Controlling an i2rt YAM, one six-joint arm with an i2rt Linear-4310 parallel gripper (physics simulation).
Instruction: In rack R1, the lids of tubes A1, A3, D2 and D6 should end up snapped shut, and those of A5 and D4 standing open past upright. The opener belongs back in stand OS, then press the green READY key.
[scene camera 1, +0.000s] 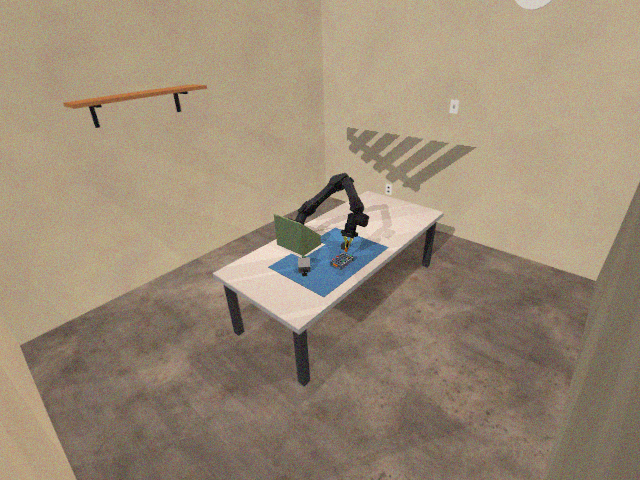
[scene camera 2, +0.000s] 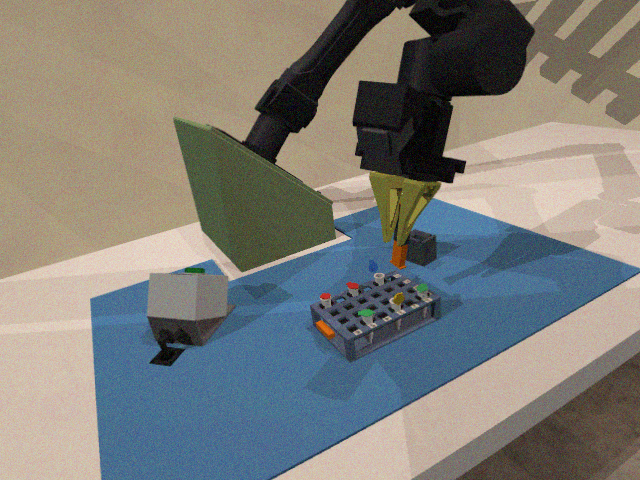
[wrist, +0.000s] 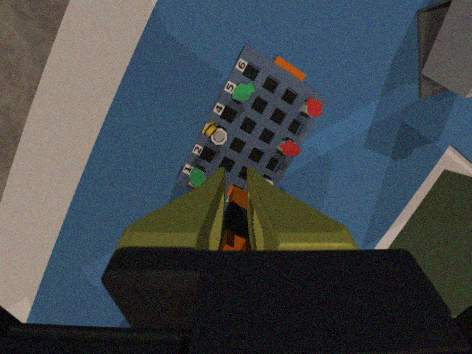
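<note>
Rack R1 stands on the blue mat. My gripper is shut on the orange opener and hangs over the rack's row-1 end, near the D side. In the wrist view, green lids sit flat on A1 and A5, and red lids on D4 and D6. A3 is open, its yellow lid thrown back. D2 is open, its blue lid back. The dark stand OS is empty behind the opener.
A grey box at the mat's left carries the green READY key. A green wedge panel stands behind, at the arm's base. An orange tag marks the rack's row-6 end. The table edge is close in front.
</note>
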